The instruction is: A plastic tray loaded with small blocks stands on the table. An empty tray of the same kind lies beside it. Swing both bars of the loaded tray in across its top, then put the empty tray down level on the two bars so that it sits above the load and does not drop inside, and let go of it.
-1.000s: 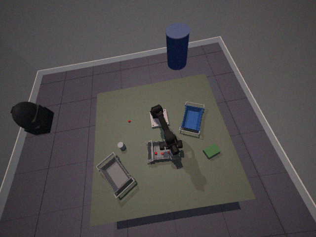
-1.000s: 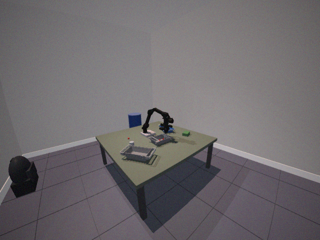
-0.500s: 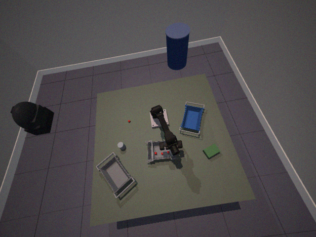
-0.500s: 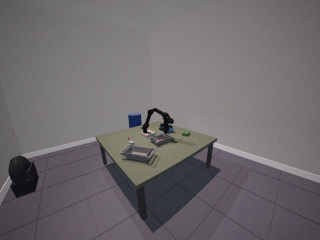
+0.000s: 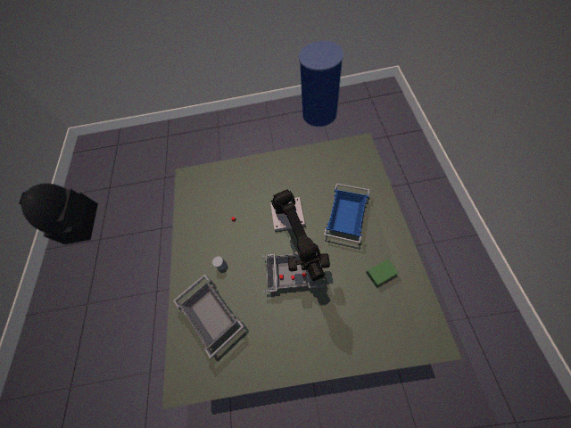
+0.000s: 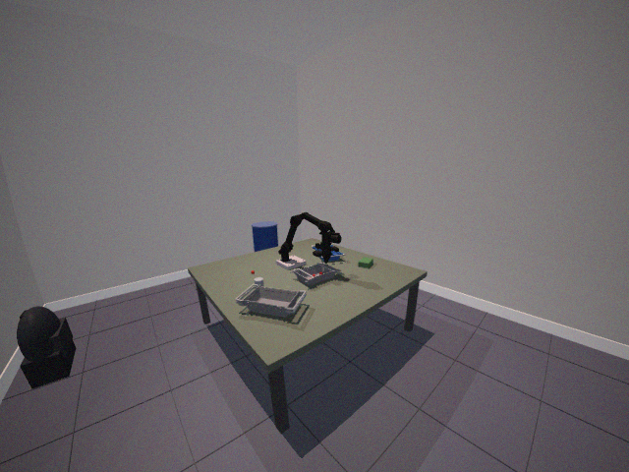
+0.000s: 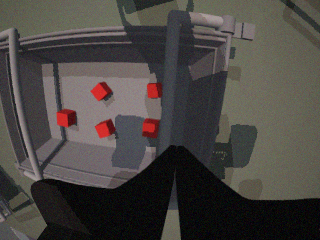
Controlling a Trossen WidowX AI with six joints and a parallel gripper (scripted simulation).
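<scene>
Now: the blue tray 28 cm behind my gripper tip, 25 cm to the left of it and 4 cm below it. The rest, counted from my gripper tip: green block 6 cm ahead, 35 cm to the left, 7 cm below; then red block 37 cm behind, 38 cm to the right, 8 cm below.
</scene>
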